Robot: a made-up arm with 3 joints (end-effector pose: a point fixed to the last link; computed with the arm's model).
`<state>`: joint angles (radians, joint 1 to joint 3).
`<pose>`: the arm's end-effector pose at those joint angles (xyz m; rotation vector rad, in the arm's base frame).
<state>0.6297 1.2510 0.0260</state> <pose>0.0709 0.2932 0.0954 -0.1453 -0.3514 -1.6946</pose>
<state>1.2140 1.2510 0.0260</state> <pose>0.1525 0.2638 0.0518 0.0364 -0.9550 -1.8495</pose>
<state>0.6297 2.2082 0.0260</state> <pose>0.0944 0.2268 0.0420 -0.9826 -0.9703 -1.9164</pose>
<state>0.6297 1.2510 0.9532</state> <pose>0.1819 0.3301 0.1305 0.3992 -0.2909 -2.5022</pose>
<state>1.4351 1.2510 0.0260</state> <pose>0.1853 0.2465 0.0486 0.1118 -1.1906 -1.8820</pose>
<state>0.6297 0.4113 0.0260</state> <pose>0.0301 0.2901 0.1620 0.5051 0.1609 -1.3078</pose>
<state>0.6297 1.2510 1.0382</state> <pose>0.1918 0.3284 0.1363 0.4574 -0.2815 -2.5717</pose>
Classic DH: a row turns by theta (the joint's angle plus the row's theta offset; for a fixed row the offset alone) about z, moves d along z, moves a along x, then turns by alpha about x. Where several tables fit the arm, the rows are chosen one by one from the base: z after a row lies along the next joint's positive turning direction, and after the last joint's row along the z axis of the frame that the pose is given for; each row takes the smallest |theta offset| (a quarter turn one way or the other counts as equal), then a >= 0, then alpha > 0; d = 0 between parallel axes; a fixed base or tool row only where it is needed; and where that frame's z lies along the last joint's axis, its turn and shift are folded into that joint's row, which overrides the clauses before.
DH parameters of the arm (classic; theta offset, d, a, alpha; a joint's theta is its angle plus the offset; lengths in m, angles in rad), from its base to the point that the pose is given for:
base (fixed): -0.5142 0.1242 0.0366 1.8931
joint 1: 1.3938 -0.2507 -0.0167 -1.0854
joint 2: 0.8153 0.0232 0.0155 -1.547
joint 3: 0.1663 -0.3412 0.0575 -2.7881
tool (fixed): -2.8014 -0.358 0 0

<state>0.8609 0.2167 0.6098</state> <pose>0.0723 0.3211 0.2013 0.8699 0.3491 -1.6622</pose>
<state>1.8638 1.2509 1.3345</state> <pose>0.2853 0.2582 0.2172 -1.8217 1.3011 2.0483</pose>
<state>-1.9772 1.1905 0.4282</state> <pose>0.1745 0.1898 0.3698 -0.9648 1.9041 -0.3848</pose>
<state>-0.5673 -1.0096 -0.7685</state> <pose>-0.0022 0.1607 0.2481 1.9246 1.3102 -0.3084</pose>
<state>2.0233 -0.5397 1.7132</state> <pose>0.0809 0.2829 0.2409 1.5722 0.5879 -1.4487</pose>
